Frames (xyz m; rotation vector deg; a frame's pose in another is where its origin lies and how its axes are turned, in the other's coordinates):
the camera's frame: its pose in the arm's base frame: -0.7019 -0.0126 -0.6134 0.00 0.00 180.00
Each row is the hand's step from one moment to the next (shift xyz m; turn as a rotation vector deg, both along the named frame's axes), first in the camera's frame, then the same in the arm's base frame.
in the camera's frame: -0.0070 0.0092 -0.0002 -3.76 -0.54 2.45
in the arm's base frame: 0.0070 -0.0092 -0.0002 3.76 0.54 2.45
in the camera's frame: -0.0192 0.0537 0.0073 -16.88 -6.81 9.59
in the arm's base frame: 0.0192 -0.0537 0.0073 16.88 6.81 9.59
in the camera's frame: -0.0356 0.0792 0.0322 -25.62 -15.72 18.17
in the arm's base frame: 0.0356 -0.0792 0.0322 25.62 15.72 18.17
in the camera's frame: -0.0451 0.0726 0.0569 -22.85 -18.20 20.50
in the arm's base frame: 0.0451 -0.0726 0.0569 22.85 18.20 20.50
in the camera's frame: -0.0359 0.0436 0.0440 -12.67 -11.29 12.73
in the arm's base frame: 0.0359 -0.0436 0.0440 12.67 11.29 12.73
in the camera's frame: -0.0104 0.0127 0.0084 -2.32 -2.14 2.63
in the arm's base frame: 0.0104 -0.0127 0.0084 2.32 2.14 2.63
